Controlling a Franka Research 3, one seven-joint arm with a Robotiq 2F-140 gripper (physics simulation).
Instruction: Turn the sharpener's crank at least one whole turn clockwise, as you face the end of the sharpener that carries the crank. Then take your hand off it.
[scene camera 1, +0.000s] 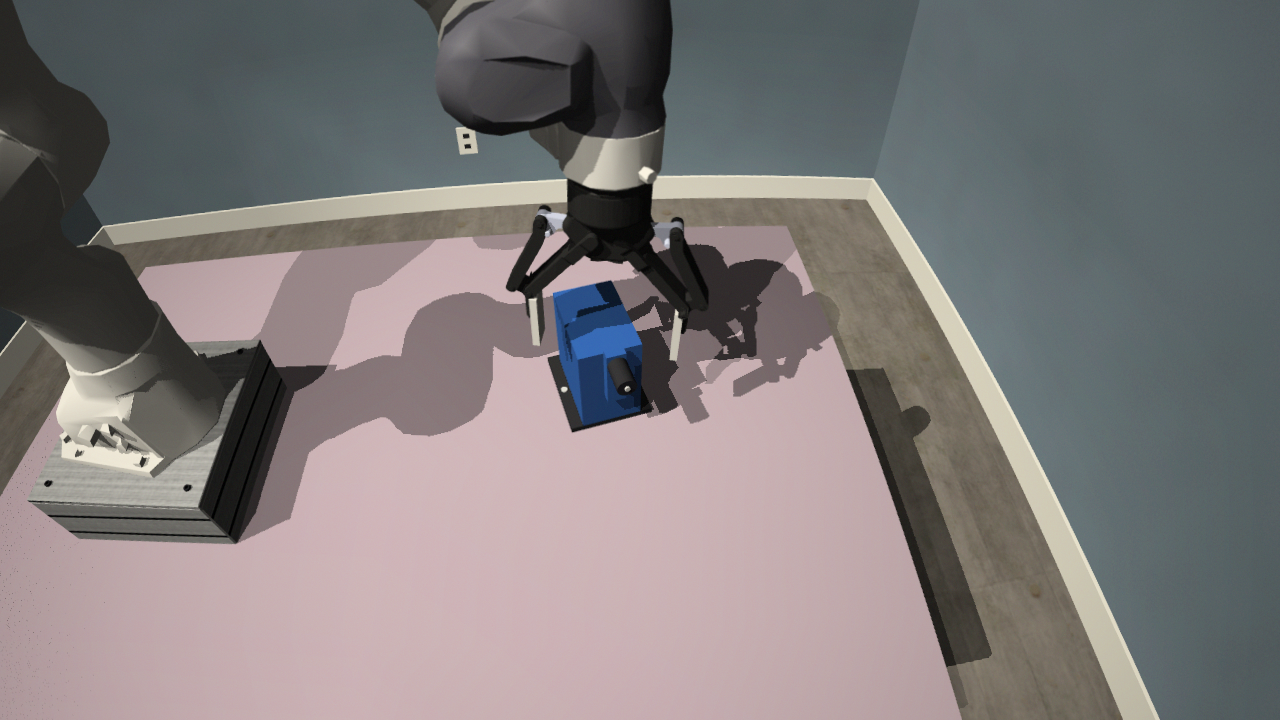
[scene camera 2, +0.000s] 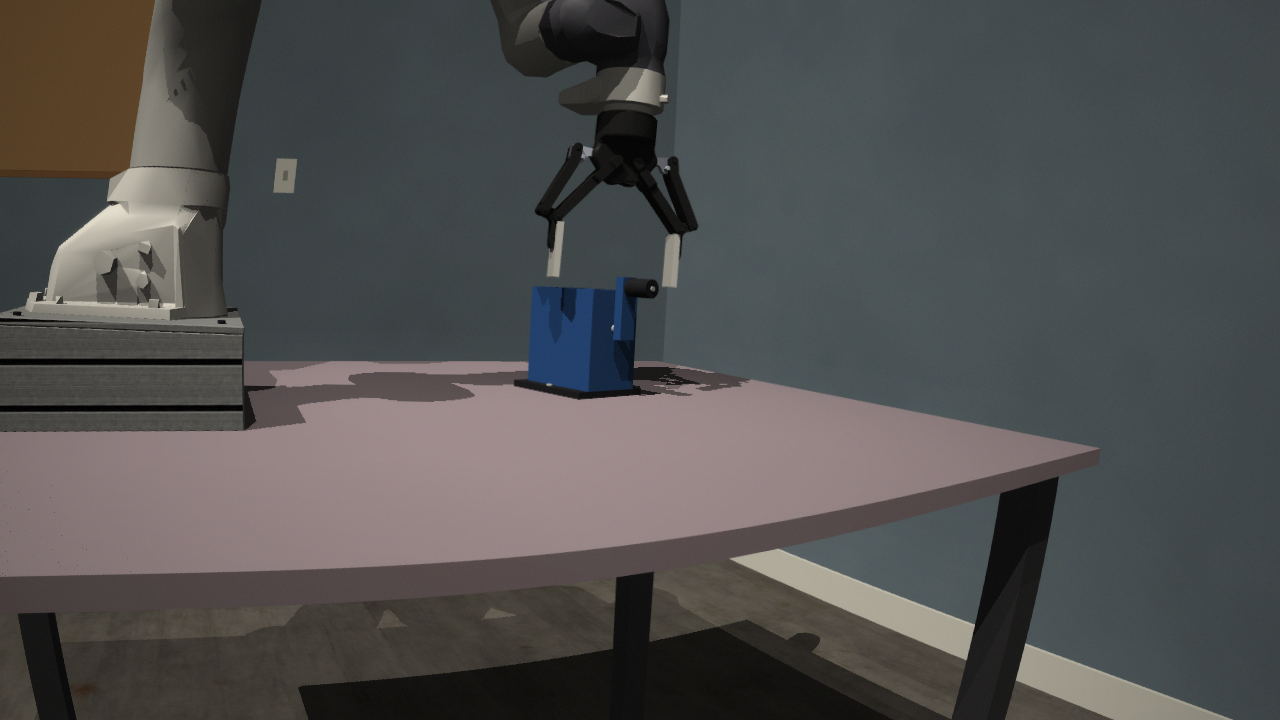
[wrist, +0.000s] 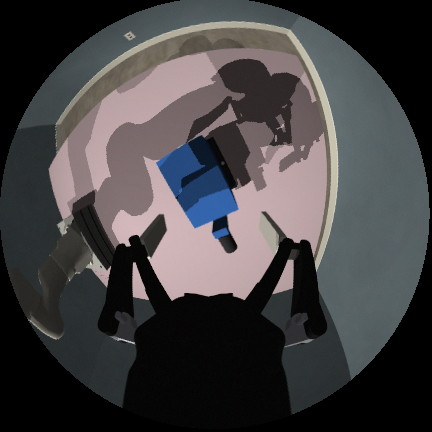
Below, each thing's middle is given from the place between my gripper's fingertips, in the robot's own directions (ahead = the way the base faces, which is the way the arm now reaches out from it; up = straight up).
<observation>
I see the black crank handle (scene camera 1: 620, 372) 10 mm ahead of my hand, 40 mm to the right of it and 10 mm below it. From my hand the other things lie so: blue sharpener (scene camera 2: 572, 353) 10 mm behind, 40 mm to the left, 70 mm below.
</observation>
